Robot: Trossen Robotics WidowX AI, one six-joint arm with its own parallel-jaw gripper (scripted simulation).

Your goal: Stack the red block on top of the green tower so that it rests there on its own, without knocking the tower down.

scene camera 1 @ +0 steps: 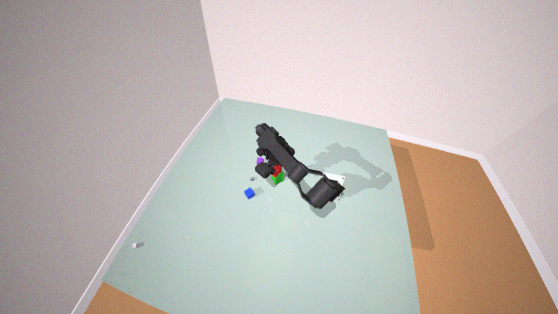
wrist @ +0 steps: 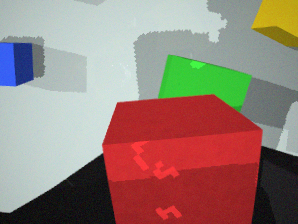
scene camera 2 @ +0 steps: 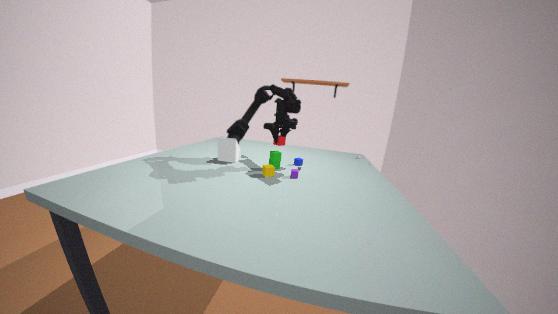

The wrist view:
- my gripper
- red block: held by my gripper
